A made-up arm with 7 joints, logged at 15 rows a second.
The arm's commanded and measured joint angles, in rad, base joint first. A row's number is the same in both.
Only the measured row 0 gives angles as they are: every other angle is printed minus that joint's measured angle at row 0.
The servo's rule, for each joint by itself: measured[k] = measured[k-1] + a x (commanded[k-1-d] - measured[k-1]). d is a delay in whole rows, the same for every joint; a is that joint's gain. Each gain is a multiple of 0.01, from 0.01 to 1. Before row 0 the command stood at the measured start. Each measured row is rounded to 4 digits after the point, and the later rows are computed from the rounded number. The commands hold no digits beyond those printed.
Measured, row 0:
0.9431, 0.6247, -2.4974, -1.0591, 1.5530, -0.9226, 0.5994
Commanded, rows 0 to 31:
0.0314, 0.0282, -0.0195, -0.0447, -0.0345, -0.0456, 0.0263
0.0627, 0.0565, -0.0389, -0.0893, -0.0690, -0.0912, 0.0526
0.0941, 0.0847, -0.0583, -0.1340, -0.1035, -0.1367, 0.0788
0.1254, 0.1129, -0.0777, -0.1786, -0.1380, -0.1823, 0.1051
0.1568, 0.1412, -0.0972, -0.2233, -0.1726, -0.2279, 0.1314
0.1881, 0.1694, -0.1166, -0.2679, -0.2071, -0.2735, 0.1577
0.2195, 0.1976, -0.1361, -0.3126, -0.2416, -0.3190, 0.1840
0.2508, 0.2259, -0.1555, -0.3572, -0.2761, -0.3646, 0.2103
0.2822, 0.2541, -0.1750, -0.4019, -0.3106, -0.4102, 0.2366
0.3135, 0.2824, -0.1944, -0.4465, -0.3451, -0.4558, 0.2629
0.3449, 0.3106, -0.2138, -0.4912, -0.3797, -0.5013, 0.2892
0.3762, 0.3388, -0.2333, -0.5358, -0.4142, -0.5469, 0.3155
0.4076, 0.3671, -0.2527, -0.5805, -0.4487, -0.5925, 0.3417
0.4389, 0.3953, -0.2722, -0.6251, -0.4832, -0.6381, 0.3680
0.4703, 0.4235, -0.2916, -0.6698, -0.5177, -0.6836, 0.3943
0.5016, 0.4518, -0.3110, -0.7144, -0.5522, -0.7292, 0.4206
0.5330, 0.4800, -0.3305, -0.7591, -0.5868, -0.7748, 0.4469
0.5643, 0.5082, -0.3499, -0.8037, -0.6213, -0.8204, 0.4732
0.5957, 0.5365, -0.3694, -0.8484, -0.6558, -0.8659, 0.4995
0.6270, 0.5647, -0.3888, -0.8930, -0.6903, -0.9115, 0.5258
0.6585, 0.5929, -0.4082, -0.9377, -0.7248, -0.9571, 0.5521
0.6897, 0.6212, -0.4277, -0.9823, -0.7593, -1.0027, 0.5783
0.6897, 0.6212, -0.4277, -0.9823, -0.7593, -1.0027, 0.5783
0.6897, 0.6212, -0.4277, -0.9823, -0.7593, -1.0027, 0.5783
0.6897, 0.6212, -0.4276, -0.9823, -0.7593, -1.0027, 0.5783
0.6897, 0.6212, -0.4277, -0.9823, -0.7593, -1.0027, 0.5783
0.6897, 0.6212, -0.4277, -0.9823, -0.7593, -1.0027, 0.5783
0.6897, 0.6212, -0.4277, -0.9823, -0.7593, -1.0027, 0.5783
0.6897, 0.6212, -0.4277, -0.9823, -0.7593, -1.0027, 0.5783
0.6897, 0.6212, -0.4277, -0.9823, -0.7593, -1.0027, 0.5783
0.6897, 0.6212, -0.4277, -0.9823, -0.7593, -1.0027, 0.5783
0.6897, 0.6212, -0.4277, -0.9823, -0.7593, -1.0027, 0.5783
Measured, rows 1 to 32:
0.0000, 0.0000, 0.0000, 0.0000, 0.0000, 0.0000, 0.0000
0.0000, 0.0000, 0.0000, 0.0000, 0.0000, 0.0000, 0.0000
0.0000, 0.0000, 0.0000, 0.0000, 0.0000, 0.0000, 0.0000
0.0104, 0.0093, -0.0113, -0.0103, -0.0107, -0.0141, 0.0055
0.0277, 0.0249, -0.0273, -0.0285, -0.0288, -0.0380, 0.0154
0.0496, 0.0446, -0.0453, -0.0528, -0.0520, -0.0686, 0.0287
0.0746, 0.0671, -0.0641, -0.0817, -0.0787, -0.1038, 0.0447
0.1017, 0.0916, -0.0833, -0.1143, -0.1078, -0.1423, 0.0629
0.1302, 0.1173, -0.1026, -0.1496, -0.1386, -0.1830, 0.0828
0.1597, 0.1438, -0.1220, -0.1871, -0.1705, -0.2252, 0.1041
0.1898, 0.1709, -0.1414, -0.2262, -0.2032, -0.2684, 0.1264
0.2203, 0.1984, -0.1609, -0.2666, -0.2365, -0.3124, 0.1495
0.2511, 0.2261, -0.1803, -0.3080, -0.2702, -0.3569, 0.1733
0.2821, 0.2540, -0.1997, -0.3501, -0.3041, -0.4017, 0.1976
0.3132, 0.2820, -0.2192, -0.3928, -0.3382, -0.4467, 0.2224
0.3444, 0.3101, -0.2386, -0.4360, -0.3725, -0.4919, 0.2475
0.3756, 0.3382, -0.2581, -0.4795, -0.4068, -0.5372, 0.2728
0.4069, 0.3663, -0.2775, -0.5233, -0.4412, -0.5826, 0.2983
0.4382, 0.3945, -0.2969, -0.5673, -0.4756, -0.6280, 0.3240
0.4695, 0.4227, -0.3164, -0.6114, -0.5101, -0.6735, 0.3498
0.5008, 0.4509, -0.3358, -0.6556, -0.5446, -0.7190, 0.3757
0.5321, 0.4791, -0.3553, -0.6999, -0.5791, -0.7645, 0.4017
0.5634, 0.5073, -0.3747, -0.7443, -0.6136, -0.8101, 0.4278
0.5948, 0.5355, -0.3941, -0.7888, -0.6481, -0.8557, 0.4539
0.6261, 0.5638, -0.4136, -0.8333, -0.6826, -0.9013, 0.4800
0.6471, 0.5827, -0.4218, -0.8676, -0.7064, -0.9327, 0.5006
0.6612, 0.5954, -0.4252, -0.8940, -0.7228, -0.9544, 0.5169
0.6706, 0.6039, -0.4266, -0.9143, -0.7341, -0.9694, 0.5298
0.6769, 0.6096, -0.4272, -0.9299, -0.7419, -0.9797, 0.5400
0.6811, 0.6134, -0.4275, -0.9420, -0.7473, -0.9868, 0.5480
0.6839, 0.6160, -0.4276, -0.9513, -0.7510, -0.9917, 0.5544
0.6858, 0.6177, -0.4277, -0.9584, -0.7536, -0.9951, 0.5594
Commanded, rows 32 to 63:
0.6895, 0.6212, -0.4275, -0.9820, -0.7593, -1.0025, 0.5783
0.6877, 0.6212, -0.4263, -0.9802, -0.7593, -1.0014, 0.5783
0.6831, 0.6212, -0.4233, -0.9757, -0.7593, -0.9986, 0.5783
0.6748, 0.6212, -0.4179, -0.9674, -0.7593, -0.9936, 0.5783
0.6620, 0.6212, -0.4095, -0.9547, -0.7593, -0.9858, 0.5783
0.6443, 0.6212, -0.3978, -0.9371, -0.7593, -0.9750, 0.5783
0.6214, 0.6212, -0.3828, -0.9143, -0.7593, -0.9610, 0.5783
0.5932, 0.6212, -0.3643, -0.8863, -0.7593, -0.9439, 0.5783
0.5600, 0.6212, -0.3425, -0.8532, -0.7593, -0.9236, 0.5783
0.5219, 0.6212, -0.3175, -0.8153, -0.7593, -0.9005, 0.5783
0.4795, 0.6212, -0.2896, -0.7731, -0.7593, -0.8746, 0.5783
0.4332, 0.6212, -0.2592, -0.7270, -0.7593, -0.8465, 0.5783
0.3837, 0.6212, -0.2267, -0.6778, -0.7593, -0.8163, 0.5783
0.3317, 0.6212, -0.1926, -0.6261, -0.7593, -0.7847, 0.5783
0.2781, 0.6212, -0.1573, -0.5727, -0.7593, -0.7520, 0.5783
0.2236, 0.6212, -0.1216, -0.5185, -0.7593, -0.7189, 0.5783
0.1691, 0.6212, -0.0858, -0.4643, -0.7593, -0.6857, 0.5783
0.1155, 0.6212, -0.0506, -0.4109, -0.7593, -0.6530, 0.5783
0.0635, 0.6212, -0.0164, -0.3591, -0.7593, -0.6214, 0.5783
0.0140, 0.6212, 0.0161, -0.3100, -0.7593, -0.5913, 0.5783
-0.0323, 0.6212, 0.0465, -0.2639, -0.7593, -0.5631, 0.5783
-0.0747, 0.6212, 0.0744, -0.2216, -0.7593, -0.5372, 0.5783
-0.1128, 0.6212, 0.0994, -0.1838, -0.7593, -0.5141, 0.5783
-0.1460, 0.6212, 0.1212, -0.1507, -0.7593, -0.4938, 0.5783
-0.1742, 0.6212, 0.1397, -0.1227, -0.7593, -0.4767, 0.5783
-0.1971, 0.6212, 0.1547, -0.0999, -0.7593, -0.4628, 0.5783
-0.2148, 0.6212, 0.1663, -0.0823, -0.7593, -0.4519, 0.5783
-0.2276, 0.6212, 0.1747, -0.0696, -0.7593, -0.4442, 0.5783
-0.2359, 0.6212, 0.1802, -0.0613, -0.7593, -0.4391, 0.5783
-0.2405, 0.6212, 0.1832, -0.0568, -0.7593, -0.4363, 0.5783
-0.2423, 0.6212, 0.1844, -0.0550, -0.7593, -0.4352, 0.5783
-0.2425, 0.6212, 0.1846, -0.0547, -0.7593, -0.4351, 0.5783
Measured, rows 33 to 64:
0.6871, 0.6189, -0.4277, -0.9639, -0.7554, -0.9975, 0.5634
0.6880, 0.6197, -0.4277, -0.9681, -0.7566, -0.9991, 0.5665
0.6886, 0.6202, -0.4277, -0.9714, -0.7574, -1.0002, 0.5690
0.6889, 0.6205, -0.4276, -0.9738, -0.7580, -1.0009, 0.5710
0.6885, 0.6207, -0.4268, -0.9753, -0.7584, -1.0011, 0.5725
0.6867, 0.6209, -0.4248, -0.9754, -0.7587, -1.0003, 0.5737
0.6828, 0.6210, -0.4208, -0.9736, -0.7589, -0.9982, 0.5747
0.6759, 0.6211, -0.4142, -0.9693, -0.7590, -0.9944, 0.5755
0.6655, 0.6211, -0.4047, -0.9619, -0.7591, -0.9884, 0.5761
0.6509, 0.6211, -0.3920, -0.9510, -0.7592, -0.9799, 0.5766
0.6319, 0.6211, -0.3759, -0.9361, -0.7592, -0.9687, 0.5770
0.6082, 0.6211, -0.3565, -0.9170, -0.7592, -0.9547, 0.5773
0.5797, 0.6211, -0.3339, -0.8936, -0.7592, -0.9379, 0.5775
0.5466, 0.6211, -0.3082, -0.8659, -0.7592, -0.9183, 0.5777
0.5092, 0.6211, -0.2798, -0.8340, -0.7592, -0.8960, 0.5778
0.4678, 0.6211, -0.2490, -0.7981, -0.7592, -0.8713, 0.5779
0.4229, 0.6211, -0.2163, -0.7585, -0.7592, -0.8445, 0.5780
0.3751, 0.6211, -0.1821, -0.7158, -0.7592, -0.8158, 0.5781
0.3251, 0.6211, -0.1470, -0.6704, -0.7592, -0.7858, 0.5781
0.2736, 0.6211, -0.1115, -0.6230, -0.7592, -0.7548, 0.5781
0.2214, 0.6211, -0.0762, -0.5742, -0.7592, -0.7232, 0.5781
0.1693, 0.6211, -0.0415, -0.5247, -0.7592, -0.6916, 0.5781
0.1181, 0.6211, -0.0081, -0.4753, -0.7592, -0.6605, 0.5781
0.0685, 0.6211, 0.0236, -0.4267, -0.7592, -0.6303, 0.5781
0.0212, 0.6211, 0.0531, -0.3795, -0.7592, -0.6014, 0.5781
-0.0230, 0.6211, 0.0800, -0.3345, -0.7592, -0.5743, 0.5781
-0.0636, 0.6211, 0.1039, -0.2922, -0.7592, -0.5493, 0.5781
-0.1001, 0.6211, 0.1247, -0.2532, -0.7592, -0.5268, 0.5781
-0.1321, 0.6211, 0.1421, -0.2179, -0.7592, -0.5070, 0.5781
-0.1594, 0.6211, 0.1561, -0.1867, -0.7592, -0.4899, 0.5781
-0.1819, 0.6211, 0.1669, -0.1598, -0.7592, -0.4757, 0.5781
-0.1997, 0.6211, 0.1746, -0.1371, -0.7592, -0.4644, 0.5781

